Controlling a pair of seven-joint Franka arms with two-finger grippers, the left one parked.
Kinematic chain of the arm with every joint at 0, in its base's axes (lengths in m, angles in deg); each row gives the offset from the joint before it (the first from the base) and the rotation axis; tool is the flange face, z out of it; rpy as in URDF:
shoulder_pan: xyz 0 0 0.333 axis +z
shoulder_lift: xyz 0 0 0 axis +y
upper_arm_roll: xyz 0 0 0.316 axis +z
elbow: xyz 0.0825 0 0 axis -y
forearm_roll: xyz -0.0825 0 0.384 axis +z
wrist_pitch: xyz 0 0 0 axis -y
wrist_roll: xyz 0.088 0 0 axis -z
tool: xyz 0 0 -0.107 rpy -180 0 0
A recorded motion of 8 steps. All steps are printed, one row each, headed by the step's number.
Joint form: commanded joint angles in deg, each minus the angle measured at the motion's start. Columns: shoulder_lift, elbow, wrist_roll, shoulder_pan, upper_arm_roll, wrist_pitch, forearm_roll.
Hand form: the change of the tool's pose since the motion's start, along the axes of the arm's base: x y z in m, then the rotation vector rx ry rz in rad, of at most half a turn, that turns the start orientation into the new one. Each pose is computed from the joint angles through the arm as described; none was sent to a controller.
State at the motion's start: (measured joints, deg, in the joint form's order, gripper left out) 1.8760 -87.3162 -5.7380 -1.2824 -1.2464 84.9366 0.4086
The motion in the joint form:
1: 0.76 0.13 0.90 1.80 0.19 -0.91 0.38
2: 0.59 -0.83 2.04 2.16 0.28 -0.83 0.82
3: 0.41 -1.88 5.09 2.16 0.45 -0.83 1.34
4: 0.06 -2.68 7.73 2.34 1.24 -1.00 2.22
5: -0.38 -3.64 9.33 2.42 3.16 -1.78 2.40
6: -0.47 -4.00 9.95 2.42 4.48 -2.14 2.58
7: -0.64 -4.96 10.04 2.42 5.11 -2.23 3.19
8: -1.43 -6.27 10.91 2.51 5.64 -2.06 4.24
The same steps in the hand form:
1: 0.0025 0.0201 -0.0076 0.0058 0.0269 0.0193
2: 0.0013 0.0253 -0.0135 0.0119 0.0395 0.0073
3: -0.0003 0.0279 -0.0202 0.0157 0.0557 -0.0427
4: -0.0032 0.0389 -0.0233 0.0259 0.0683 -0.0716
5: -0.0085 0.0581 -0.0277 0.0237 0.0923 -0.0641
6: -0.0110 0.0708 -0.0301 0.0239 0.1041 -0.0517
7: -0.0136 0.0779 -0.0362 0.0321 0.1207 -0.0424
8: -0.0190 0.0856 -0.0388 0.0460 0.1295 -0.0472

